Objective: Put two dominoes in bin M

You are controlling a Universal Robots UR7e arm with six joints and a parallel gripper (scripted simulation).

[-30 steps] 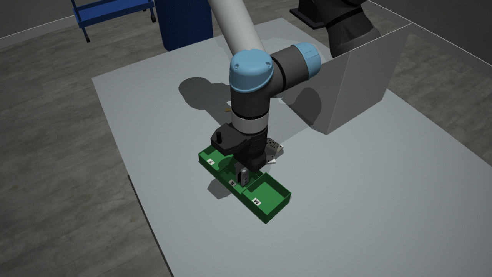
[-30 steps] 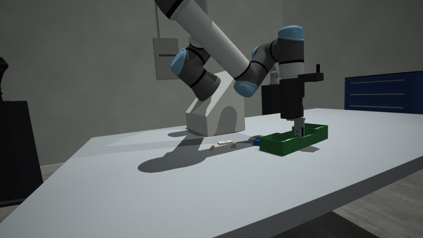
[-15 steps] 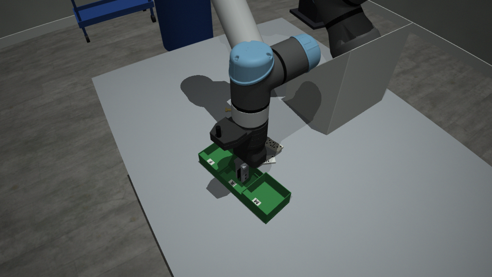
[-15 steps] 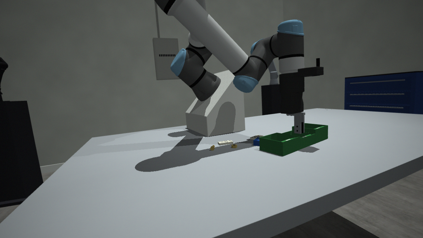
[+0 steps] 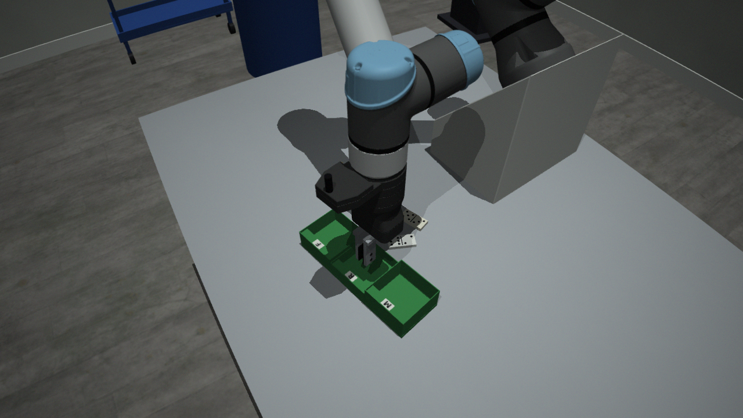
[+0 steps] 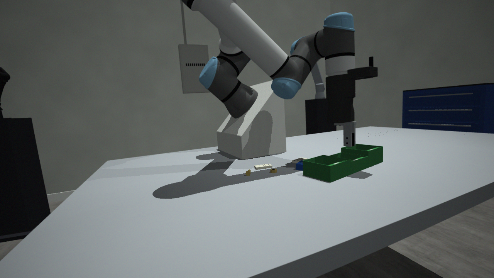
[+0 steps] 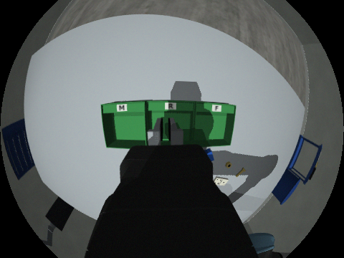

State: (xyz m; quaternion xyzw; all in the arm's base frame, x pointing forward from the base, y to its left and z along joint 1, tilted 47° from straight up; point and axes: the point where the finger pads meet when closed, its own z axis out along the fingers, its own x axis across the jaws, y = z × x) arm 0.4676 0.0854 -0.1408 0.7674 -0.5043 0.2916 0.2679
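My gripper is now 6 cm above the green three-part bin and 1 cm to the left of it. The rest, counted from my hand: brass nut: 20 cm to the right, 8 cm below, 7 cm behind; then brass bolt: 27 cm to the right, 8 cm behind, 7 cm below; then blue battery: 10 cm to the right, 7 cm below, 7 cm behind.
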